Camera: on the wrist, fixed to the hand. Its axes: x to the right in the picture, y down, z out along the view.
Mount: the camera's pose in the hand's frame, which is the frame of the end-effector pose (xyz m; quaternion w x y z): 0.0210 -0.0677 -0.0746 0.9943 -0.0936 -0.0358 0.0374
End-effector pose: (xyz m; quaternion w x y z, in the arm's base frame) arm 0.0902 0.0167 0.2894 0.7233 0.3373 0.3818 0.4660
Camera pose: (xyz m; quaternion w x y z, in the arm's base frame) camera 0.0595 0.0232 0.1914 0.7470 0.2986 0.2975 0.5141
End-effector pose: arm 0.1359 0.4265 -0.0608 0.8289 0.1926 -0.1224 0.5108
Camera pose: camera 0.2063 0.4491 -0.1324 0.8187 0.1276 -0.2064 0.5205
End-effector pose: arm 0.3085 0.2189 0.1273 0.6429 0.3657 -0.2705 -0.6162
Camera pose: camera 0.3298 0.2101 0.0270 0.6868 0.2713 -0.2480 -0.6271
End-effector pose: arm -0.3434 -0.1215 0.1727 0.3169 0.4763 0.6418 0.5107
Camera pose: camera -0.4368 -0.1299 0.1303 0.3635 0.4862 0.5612 0.5626
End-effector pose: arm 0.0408 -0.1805 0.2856 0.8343 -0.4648 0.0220 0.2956
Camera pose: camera 0.1106 -0.2560 0.2884 0.7758 -0.5288 -0.0183 0.3438
